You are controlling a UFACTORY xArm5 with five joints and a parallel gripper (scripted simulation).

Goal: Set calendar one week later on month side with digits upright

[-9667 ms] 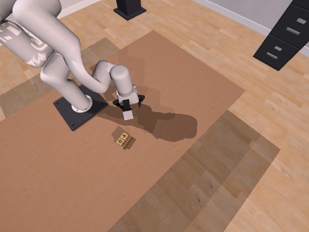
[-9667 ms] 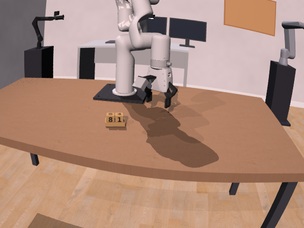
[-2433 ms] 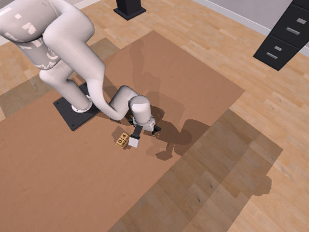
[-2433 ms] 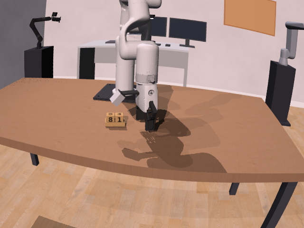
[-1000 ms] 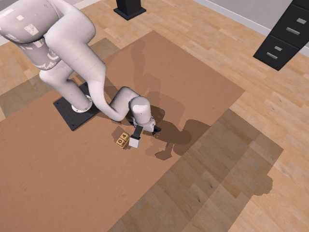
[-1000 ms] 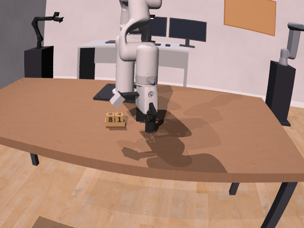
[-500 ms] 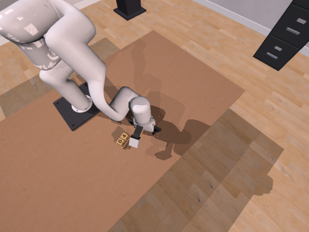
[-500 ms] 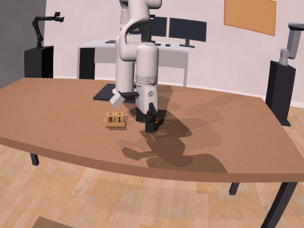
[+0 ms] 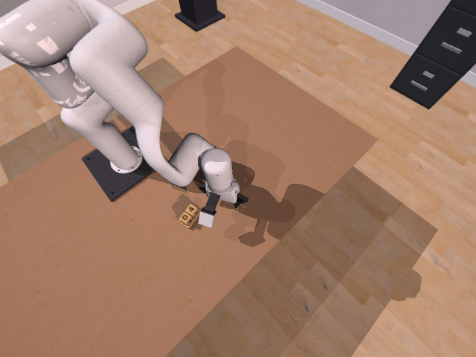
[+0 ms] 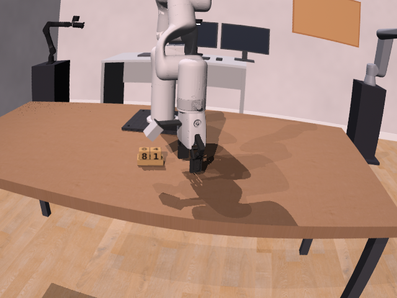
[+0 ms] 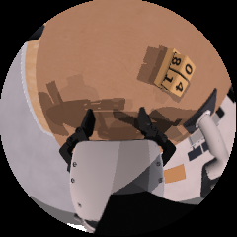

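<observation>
The wooden calendar tray is 12 cm to the right of my hand, 5 cm behind it and 3 cm below it.
</observation>
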